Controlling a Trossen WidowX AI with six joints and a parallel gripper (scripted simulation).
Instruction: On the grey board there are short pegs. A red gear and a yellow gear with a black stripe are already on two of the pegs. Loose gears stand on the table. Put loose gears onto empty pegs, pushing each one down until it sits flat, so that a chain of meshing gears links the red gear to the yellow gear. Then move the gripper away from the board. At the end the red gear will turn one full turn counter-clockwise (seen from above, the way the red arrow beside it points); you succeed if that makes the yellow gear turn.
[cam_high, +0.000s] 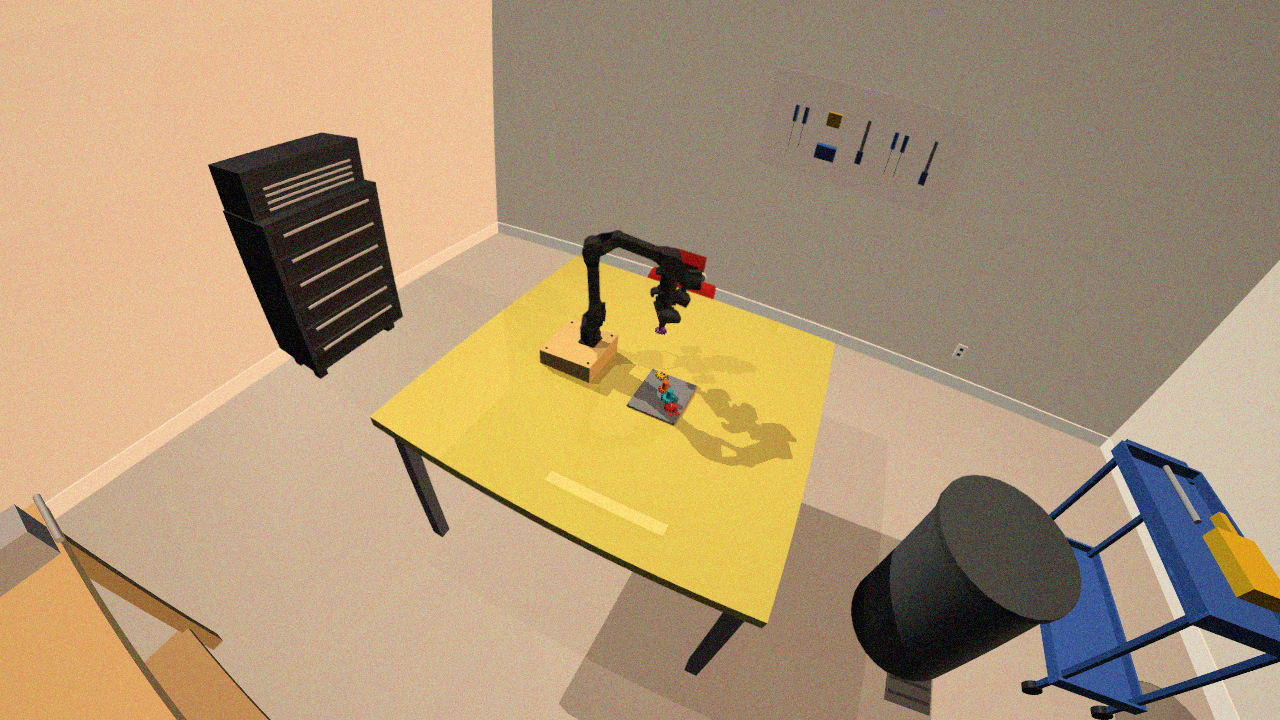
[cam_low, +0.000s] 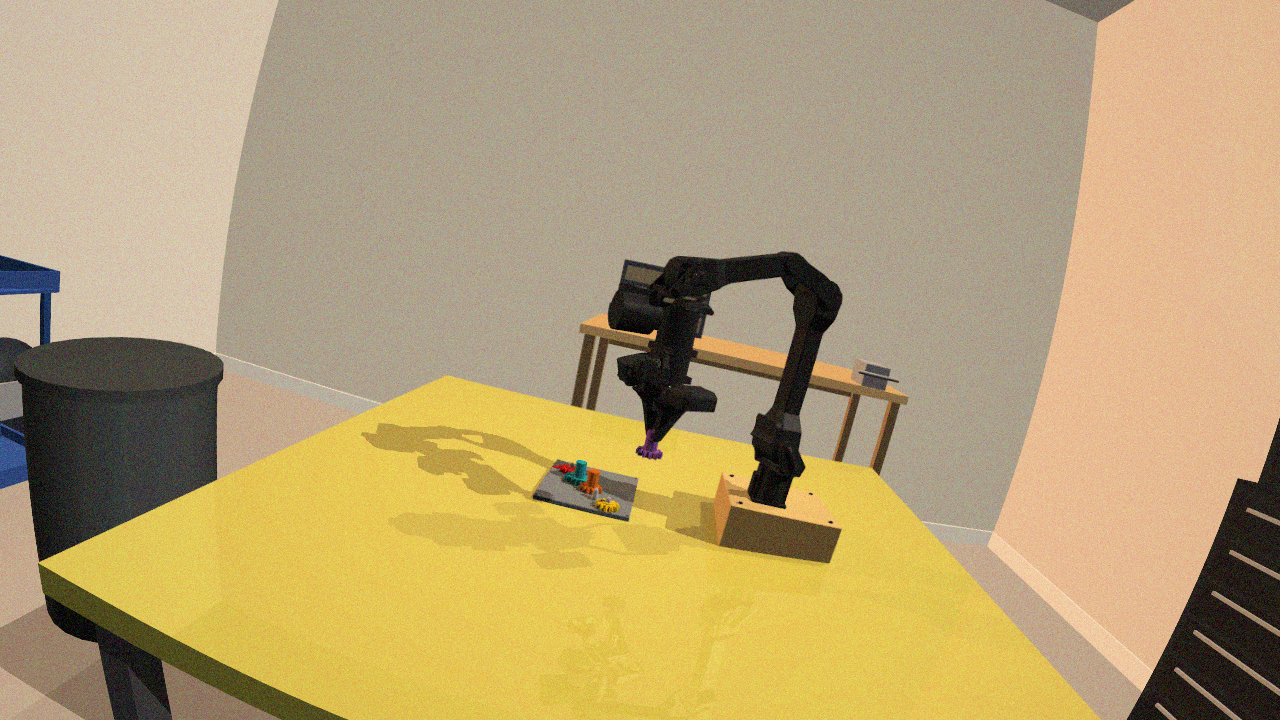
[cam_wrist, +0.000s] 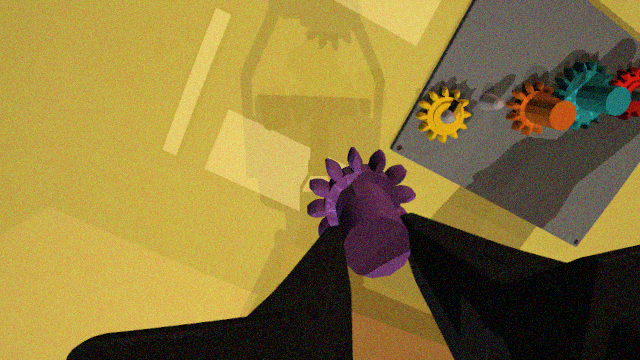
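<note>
Now: gripper tip 9 cm short of the orange gear, 13 cm to the left of it and 14 cm above it. The rest, counted from my gripper tip: purple gear (1 cm below); grey board (9 cm ahead, 15 cm to the right, 16 cm below); yellow gear (5 cm ahead, 7 cm to the right, 15 cm below).
</note>
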